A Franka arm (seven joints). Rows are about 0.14 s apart.
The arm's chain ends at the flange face. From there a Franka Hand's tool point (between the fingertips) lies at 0.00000 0.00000 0.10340 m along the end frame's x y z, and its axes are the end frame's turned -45 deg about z.
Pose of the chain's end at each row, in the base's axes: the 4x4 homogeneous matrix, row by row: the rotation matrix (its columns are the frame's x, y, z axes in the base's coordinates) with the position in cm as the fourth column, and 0 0 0 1 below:
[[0.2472 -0.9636 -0.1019 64.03], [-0.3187 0.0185 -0.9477 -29.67], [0.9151 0.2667 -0.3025 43.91], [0 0 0 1]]
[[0.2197 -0.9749 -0.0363 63.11], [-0.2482 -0.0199 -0.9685 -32.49], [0.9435 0.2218 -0.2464 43.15], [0 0 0 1]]
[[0.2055 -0.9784 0.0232 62.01], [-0.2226 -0.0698 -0.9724 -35.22], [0.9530 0.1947 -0.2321 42.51], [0 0 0 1]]
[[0.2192 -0.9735 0.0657 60.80], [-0.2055 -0.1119 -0.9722 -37.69], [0.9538 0.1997 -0.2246 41.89], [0 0 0 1]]
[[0.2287 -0.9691 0.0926 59.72], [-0.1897 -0.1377 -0.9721 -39.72], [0.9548 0.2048 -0.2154 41.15], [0 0 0 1]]
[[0.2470 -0.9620 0.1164 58.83], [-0.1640 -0.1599 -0.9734 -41.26], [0.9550 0.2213 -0.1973 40.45], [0 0 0 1]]
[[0.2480 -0.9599 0.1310 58.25], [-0.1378 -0.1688 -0.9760 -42.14], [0.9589 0.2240 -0.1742 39.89], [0 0 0 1]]
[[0.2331 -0.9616 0.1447 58.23], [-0.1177 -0.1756 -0.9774 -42.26], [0.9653 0.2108 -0.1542 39.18], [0 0 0 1]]
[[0.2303 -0.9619 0.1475 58.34], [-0.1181 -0.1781 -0.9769 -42.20], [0.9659 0.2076 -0.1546 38.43], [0 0 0 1]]
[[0.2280 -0.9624 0.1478 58.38], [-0.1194 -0.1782 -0.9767 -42.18], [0.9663 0.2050 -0.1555 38.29], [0 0 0 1]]
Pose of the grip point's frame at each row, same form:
[[0.8562 -0.5066 -0.1019 62.98], [-0.2384 -0.2123 -0.9477 -39.47], [0.4585 0.8357 -0.3025 40.78], [0 0 0 1]]
[[0.8447 -0.5340 -0.0363 62.73], [-0.1614 -0.1896 -0.9685 -42.50], [0.5103 0.8240 -0.2464 40.60], [0 0 0 1]]
[[0.8371 -0.5465 0.0232 62.25], [-0.1080 -0.2068 -0.9724 -45.27], [0.5362 0.8115 -0.2321 40.11], [0 0 0 1]]
[[0.8434 -0.5334 0.0657 61.48], [-0.0662 -0.2244 -0.9722 -47.74], [0.5332 0.8156 -0.2246 39.57], [0 0 0 1]]
[[0.8470 -0.5235 0.0926 60.68], [-0.0368 -0.2315 -0.9721 -49.77], [0.5303 0.8200 -0.2154 38.92], [0 0 0 1]]
[[0.8549 -0.5056 0.1164 60.03], [-0.0029 -0.2290 -0.9734 -51.32], [0.5188 0.8318 -0.1973 38.41], [0 0 0 1]]
[[0.8541 -0.5034 0.1310 59.60], [0.0219 -0.2168 -0.9760 -52.23], [0.5197 0.8364 -0.1742 38.09], [0 0 0 1]]
[[0.8448 -0.5151 0.1447 59.73], [0.0409 -0.2074 -0.9774 -52.37], [0.5335 0.8316 -0.1542 37.59], [0 0 0 1]]
[[0.8430 -0.5173 0.1475 59.87], [0.0424 -0.2094 -0.9769 -52.30], [0.5362 0.8298 -0.1546 36.83], [0 0 0 1]]
[[0.8417 -0.5193 0.1478 59.91], [0.0416 -0.2104 -0.9767 -52.28], [0.5383 0.8282 -0.1555 36.68], [0 0 0 1]]

